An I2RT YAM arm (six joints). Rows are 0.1 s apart.
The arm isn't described. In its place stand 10 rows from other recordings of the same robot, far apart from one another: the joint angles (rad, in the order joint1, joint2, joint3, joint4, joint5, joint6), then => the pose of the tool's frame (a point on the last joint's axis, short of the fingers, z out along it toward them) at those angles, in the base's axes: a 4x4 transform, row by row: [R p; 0 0 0 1], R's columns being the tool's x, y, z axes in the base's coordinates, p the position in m.
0.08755 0.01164 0.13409 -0.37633 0.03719 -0.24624 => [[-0.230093, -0.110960, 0.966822, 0.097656], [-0.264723, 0.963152, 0.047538, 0.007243], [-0.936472, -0.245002, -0.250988, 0.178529], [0, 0, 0, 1]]
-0.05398 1.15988 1.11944 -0.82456 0.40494 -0.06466 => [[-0.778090, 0.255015, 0.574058, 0.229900], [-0.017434, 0.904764, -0.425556, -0.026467], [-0.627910, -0.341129, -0.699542, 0.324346], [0, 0, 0, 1]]
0.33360 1.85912 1.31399 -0.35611 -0.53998 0.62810 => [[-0.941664, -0.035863, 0.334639, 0.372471], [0.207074, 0.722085, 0.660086, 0.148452], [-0.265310, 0.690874, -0.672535, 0.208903], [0, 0, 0, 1]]
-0.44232 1.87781 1.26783 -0.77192 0.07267 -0.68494 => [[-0.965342, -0.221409, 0.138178, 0.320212], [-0.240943, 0.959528, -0.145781, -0.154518], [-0.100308, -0.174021, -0.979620, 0.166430], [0, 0, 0, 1]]
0.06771 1.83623 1.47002 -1.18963 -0.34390 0.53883 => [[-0.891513, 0.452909, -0.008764, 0.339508], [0.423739, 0.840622, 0.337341, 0.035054], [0.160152, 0.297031, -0.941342, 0.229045], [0, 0, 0, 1]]
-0.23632 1.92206 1.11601 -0.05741 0.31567 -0.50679 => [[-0.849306, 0.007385, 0.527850, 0.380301], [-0.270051, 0.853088, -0.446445, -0.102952], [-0.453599, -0.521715, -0.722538, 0.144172], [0, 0, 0, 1]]
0.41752 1.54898 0.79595 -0.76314 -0.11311 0.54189 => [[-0.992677, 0.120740, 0.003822, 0.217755], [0.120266, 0.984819, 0.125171, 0.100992], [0.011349, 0.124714, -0.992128, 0.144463], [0, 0, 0, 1]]
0.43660 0.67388 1.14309 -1.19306 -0.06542 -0.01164 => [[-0.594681, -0.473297, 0.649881, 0.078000], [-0.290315, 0.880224, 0.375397, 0.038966], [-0.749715, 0.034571, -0.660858, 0.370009], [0, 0, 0, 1]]
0.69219 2.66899 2.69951 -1.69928 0.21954 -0.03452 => [[-0.743638, -0.665366, 0.065504, 0.380235], [-0.660249, 0.715416, -0.228583, 0.305154], [0.105229, -0.213232, -0.971318, 0.192899], [0, 0, 0, 1]]
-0.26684 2.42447 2.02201 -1.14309 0.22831 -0.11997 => [[-0.988769, 0.145058, -0.035962, 0.451864], [0.149435, 0.962877, -0.224805, -0.131874], [0.002017, -0.227654, -0.973740, 0.137609], [0, 0, 0, 1]]
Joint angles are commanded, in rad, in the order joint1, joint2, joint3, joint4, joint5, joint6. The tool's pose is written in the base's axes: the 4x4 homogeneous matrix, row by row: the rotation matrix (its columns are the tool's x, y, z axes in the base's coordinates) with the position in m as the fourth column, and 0 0 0 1 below. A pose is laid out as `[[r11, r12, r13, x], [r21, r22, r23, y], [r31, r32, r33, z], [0, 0, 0, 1]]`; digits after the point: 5 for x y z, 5 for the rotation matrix.
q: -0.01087 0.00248 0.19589 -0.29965 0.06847 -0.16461
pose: [[-0.11753, 0.06043, 0.99123, 0.09377], [-0.16222, 0.98357, -0.07920, -0.00345], [-0.97973, -0.17010, -0.10579, 0.20851], [0, 0, 0, 1]]
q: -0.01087 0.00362 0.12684 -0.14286 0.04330 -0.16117
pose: [[-0.02807, 0.05028, 0.99834, 0.10129], [-0.16003, 0.98563, -0.05414, -0.00264], [-0.98671, -0.16128, -0.01962, 0.20196], [0, 0, 0, 1]]
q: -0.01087 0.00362 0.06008 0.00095 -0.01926 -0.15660
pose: [[0.05798, 0.00069, 0.99832, 0.10664], [-0.15657, 0.98763, 0.00841, -0.00047], [-0.98596, -0.15680, 0.05737, 0.19448], [0, 0, 0, 1]]
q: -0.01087 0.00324 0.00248 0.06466 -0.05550 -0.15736
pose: [[0.07004, -0.03395, 0.99697, 0.11038], [-0.15724, 0.98655, 0.04464, 0.00078], [-0.98507, -0.15989, 0.06376, 0.18117], [0, 0, 0, 1]]
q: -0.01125 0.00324 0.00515 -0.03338 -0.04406 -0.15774
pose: [[-0.02592, -0.03732, 0.99897, 0.11041], [-0.15665, 0.98711, 0.03281, 0.00033], [-0.98731, -0.15564, -0.03143, 0.17138], [0, 0, 0, 1]]
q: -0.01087 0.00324 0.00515 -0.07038 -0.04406 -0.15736
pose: [[-0.06238, -0.04339, 0.99711, 0.11020], [-0.15589, 0.98722, 0.03321, 0.00037], [-0.98580, -0.15337, -0.06835, 0.16733], [0, 0, 0, 1]]
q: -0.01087 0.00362 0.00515 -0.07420 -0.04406 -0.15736
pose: [[-0.06652, -0.04404, 0.99681, 0.11019], [-0.15585, 0.98722, 0.03321, 0.00037], [-0.98554, -0.15314, -0.07254, 0.16688], [0, 0, 0, 1]]
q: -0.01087 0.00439 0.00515 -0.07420 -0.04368 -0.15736
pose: [[-0.06734, -0.04378, 0.99677, 0.11024], [-0.15584, 0.98724, 0.03283, 0.00036], [-0.98548, -0.15312, -0.07330, 0.16681], [0, 0, 0, 1]]
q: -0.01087 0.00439 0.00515 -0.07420 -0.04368 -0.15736
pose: [[-0.06734, -0.04378, 0.99677, 0.11024], [-0.15584, 0.98724, 0.03283, 0.00036], [-0.98548, -0.15312, -0.07330, 0.16681], [0, 0, 0, 1]]
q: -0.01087 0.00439 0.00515 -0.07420 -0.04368 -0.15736
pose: [[-0.06734, -0.04378, 0.99677, 0.11024], [-0.15584, 0.98724, 0.03283, 0.00036], [-0.98548, -0.15312, -0.07330, 0.16681], [0, 0, 0, 1]]
